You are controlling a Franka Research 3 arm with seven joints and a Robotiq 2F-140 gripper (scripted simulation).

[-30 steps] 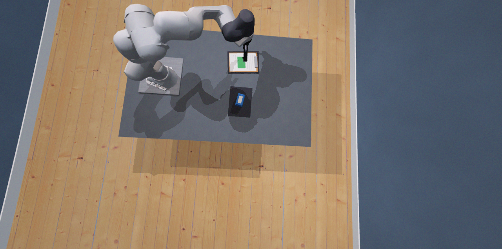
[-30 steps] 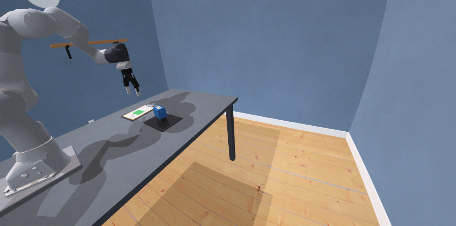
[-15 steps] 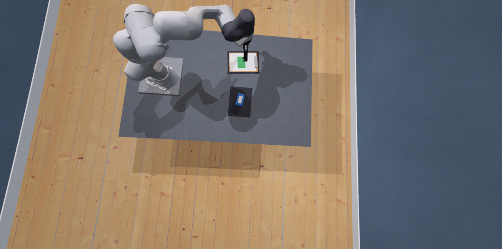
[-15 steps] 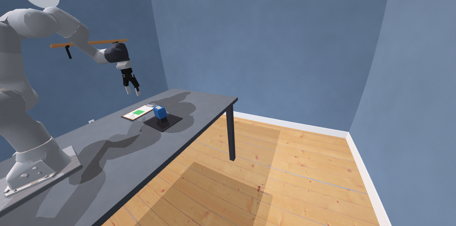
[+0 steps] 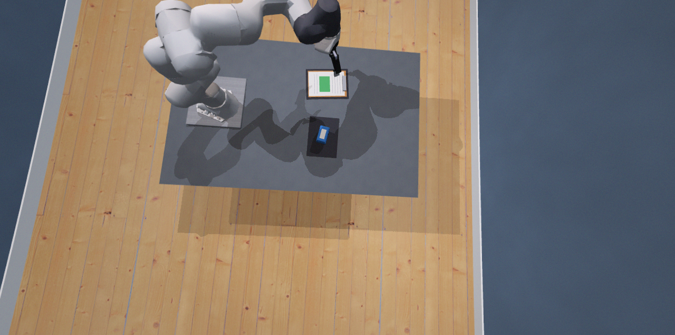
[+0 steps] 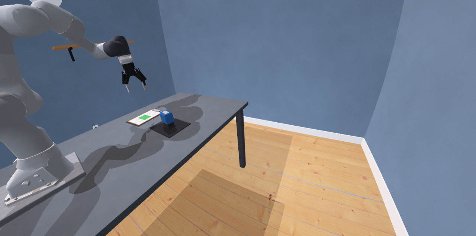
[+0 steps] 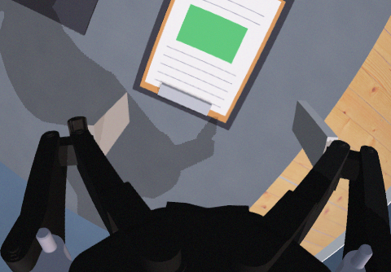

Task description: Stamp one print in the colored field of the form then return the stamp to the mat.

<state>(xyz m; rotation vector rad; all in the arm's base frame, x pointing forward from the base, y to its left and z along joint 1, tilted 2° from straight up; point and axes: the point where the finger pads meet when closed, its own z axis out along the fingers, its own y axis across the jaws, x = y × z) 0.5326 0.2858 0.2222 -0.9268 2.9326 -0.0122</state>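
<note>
Now: hand 40 mm short of the blue stamp, 340 mm to the left of it and 170 mm above it. From my hand the other things lie so: dark mat (40 mm ahead, 340 mm to the right, 220 mm below); form (30 mm to the right, 210 mm below).
</note>
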